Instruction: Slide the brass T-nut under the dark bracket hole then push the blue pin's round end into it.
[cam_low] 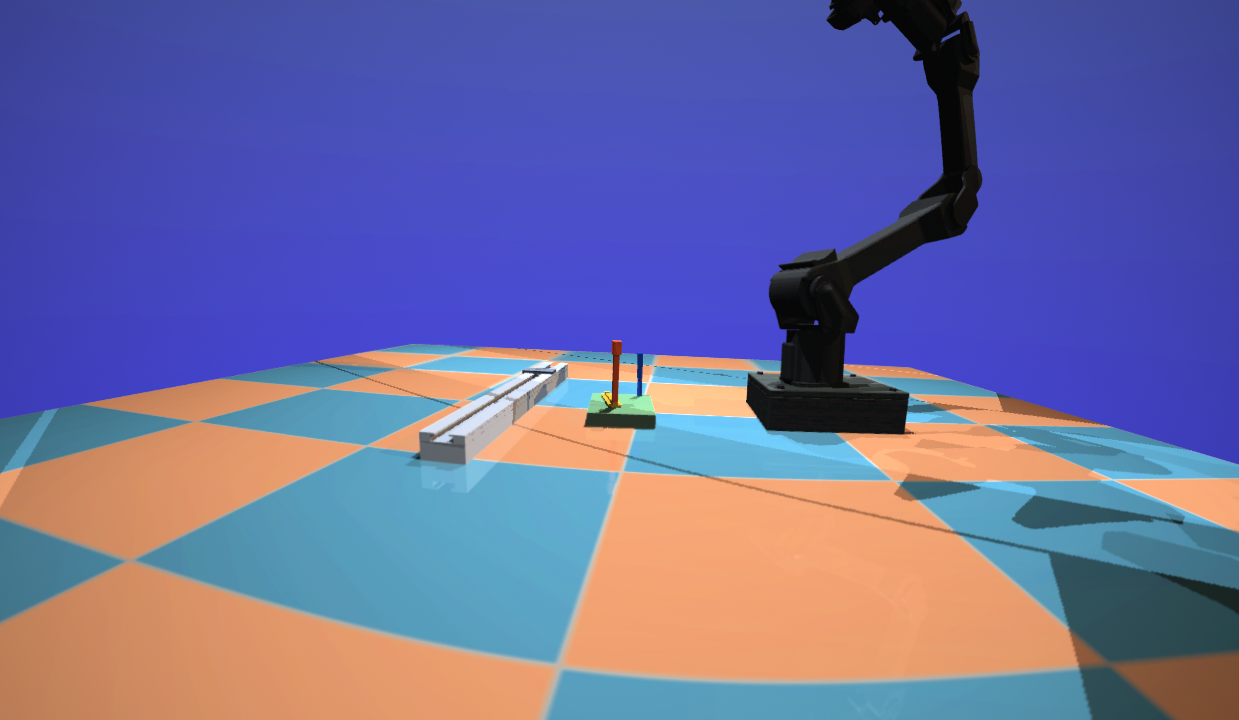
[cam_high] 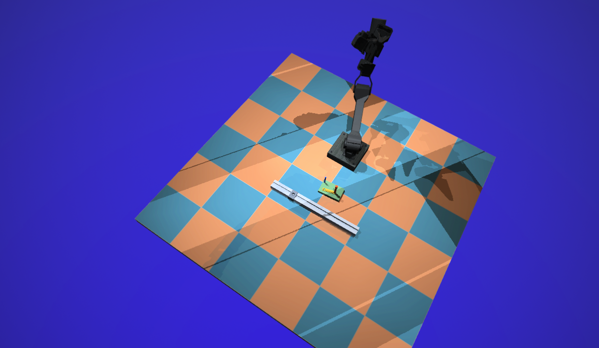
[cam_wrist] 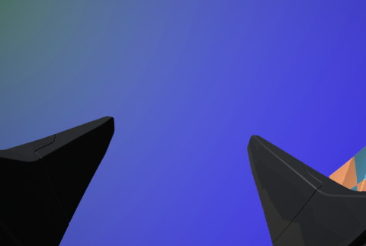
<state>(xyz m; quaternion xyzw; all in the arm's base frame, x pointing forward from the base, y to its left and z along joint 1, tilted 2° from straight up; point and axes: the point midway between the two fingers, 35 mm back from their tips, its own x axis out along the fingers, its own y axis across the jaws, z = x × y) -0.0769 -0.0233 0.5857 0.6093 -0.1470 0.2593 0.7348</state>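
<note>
Now: gripper tip 600 mm above the brass T-nut, 270 mm short of it and 20 mm to the right of it. Round my gripper tip: green tray (640 mm below, 250 mm ahead); then blue pin (620 mm below, 240 mm ahead, 20 mm to the right).
</note>
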